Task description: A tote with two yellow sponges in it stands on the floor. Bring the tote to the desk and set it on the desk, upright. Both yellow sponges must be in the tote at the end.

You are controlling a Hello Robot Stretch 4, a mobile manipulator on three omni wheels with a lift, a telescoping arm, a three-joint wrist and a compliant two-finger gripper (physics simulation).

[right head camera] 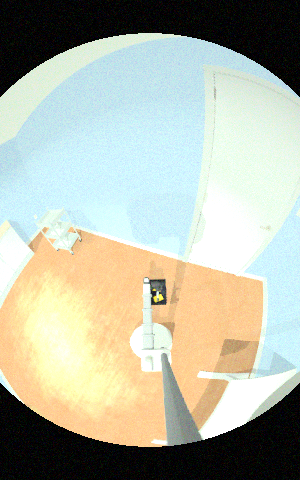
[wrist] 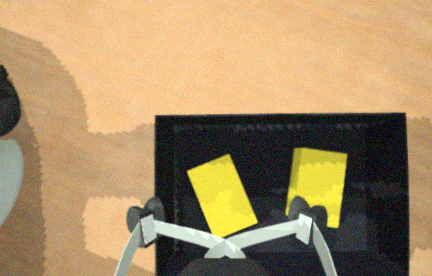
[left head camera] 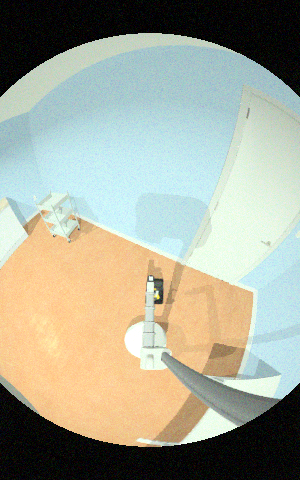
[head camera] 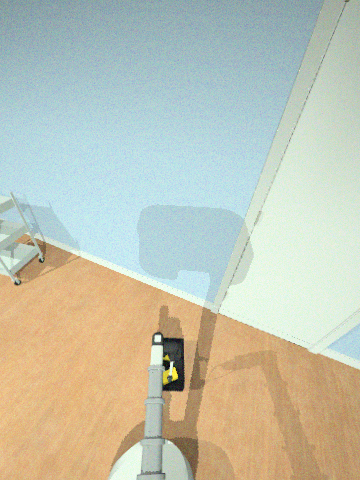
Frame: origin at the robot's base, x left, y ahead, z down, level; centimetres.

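Seen in the pictures: gripper, fingertip midpoint: [wrist: 226,213] [left head camera: 155,292].
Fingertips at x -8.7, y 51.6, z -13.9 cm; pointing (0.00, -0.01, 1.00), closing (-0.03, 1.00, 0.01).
Observation:
A point is followed by its place in that frame.
The black tote [head camera: 180,365] @(x -17.3, y 57.7, z 2.5 cm) [left head camera: 159,283] [right head camera: 161,284] [wrist: 280,119] @(x 0.9, y 59.0, z -3.6 cm) stands upright on the floor beside the end of my arm. Two yellow sponges lie apart in it. In the wrist view, the left sponge [wrist: 222,192] @(x -8.5, y 50.9, z -2.0 cm) is slanted and the right sponge [wrist: 321,182] @(x -7.7, y 64.4, z -2.0 cm) is nearly straight. My gripper [wrist: 226,213] @(x -8.7, y 51.6, z -13.9 cm) is open and empty above the tote. Its left fingertip shows over the tote's left wall, its right one in front of the right sponge's lower part. The near part of the tote is cut off in the wrist view. The arm hides part of it in the head camera view.
A white three-shelf cart [head camera: 20,257] @(x 136.2, y 145.5, z -10.5 cm) [left head camera: 53,201] @(x 147.3, y 145.7, z -63.4 cm) [right head camera: 50,218] @(x 149.1, y 144.6, z -63.4 cm) stands by the blue wall at the left. A white door [head camera: 320,200] @(x -74.6, y 89.6, z -117.1 cm) [left head camera: 260,185] @(x -78.2, y 87.9, z -134.5 cm) [right head camera: 245,175] @(x -79.1, y 87.5, z -127.4 cm) is at the right. White furniture shows at the left edge [left head camera: 10,235] @(x 257.5, y 98.0, z -31.0 cm) [right head camera: 12,252] @(x 258.7, y 95.6, z -42.7 cm) and lower right [left head camera: 215,417] [right head camera: 227,405]; I cannot tell which is the desk.

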